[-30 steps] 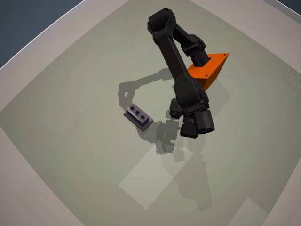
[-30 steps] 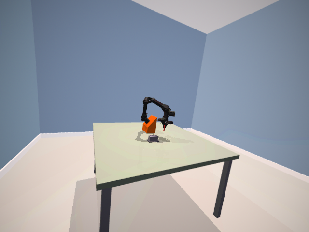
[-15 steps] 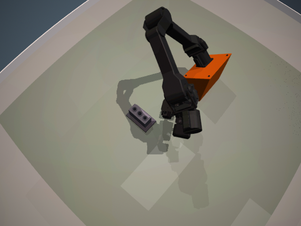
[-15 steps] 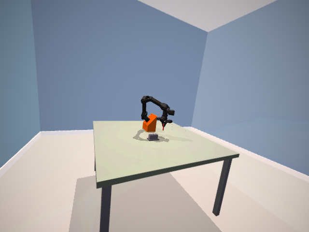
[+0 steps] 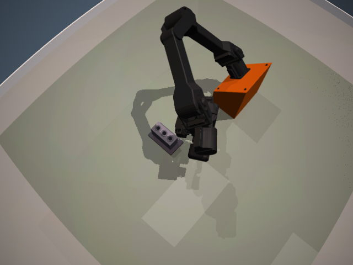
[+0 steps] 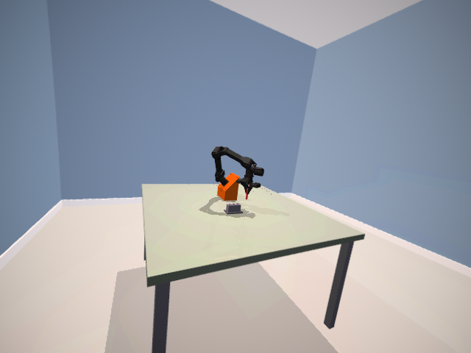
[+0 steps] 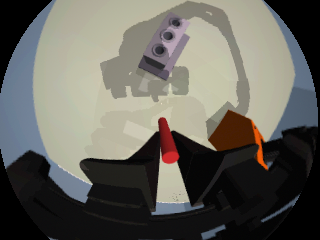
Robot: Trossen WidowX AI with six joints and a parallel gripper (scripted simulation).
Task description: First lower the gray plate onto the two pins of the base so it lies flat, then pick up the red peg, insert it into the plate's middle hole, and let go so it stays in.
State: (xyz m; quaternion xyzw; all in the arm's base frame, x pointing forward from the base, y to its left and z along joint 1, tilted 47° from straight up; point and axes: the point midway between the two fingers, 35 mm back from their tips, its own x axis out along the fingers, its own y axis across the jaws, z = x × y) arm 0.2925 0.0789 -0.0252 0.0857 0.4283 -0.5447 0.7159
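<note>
Right now my gripper tip is 130 mm to the left of the gray plate, 70 mm above it and 60 mm short of it. The rest, counted from my gripper tip: base 120 mm to the right, 110 mm below, 60 mm ahead; then red peg right at my gripper tip.
</note>
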